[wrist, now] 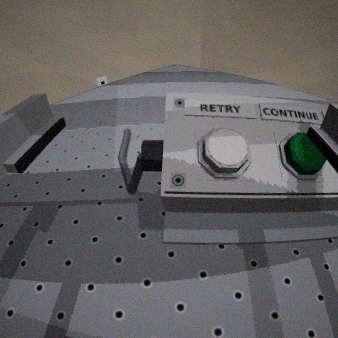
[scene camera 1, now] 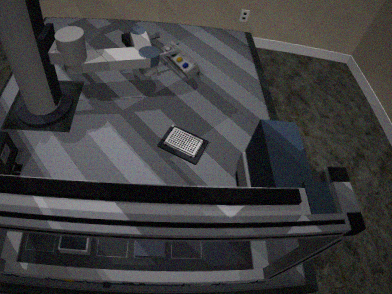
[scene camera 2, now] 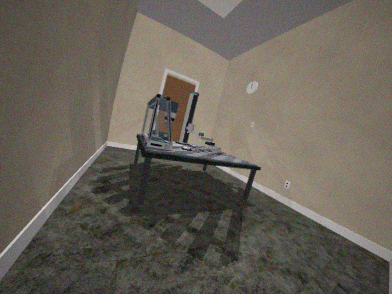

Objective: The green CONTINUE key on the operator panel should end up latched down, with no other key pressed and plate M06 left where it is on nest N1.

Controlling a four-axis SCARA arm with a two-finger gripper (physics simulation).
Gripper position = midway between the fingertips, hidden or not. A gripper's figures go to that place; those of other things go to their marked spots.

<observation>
The gripper (wrist: 186, 107) is 0.11 m from the lens. A green CONTINUE key (wrist: 301, 154): 0.13 m from the lens.
</observation>
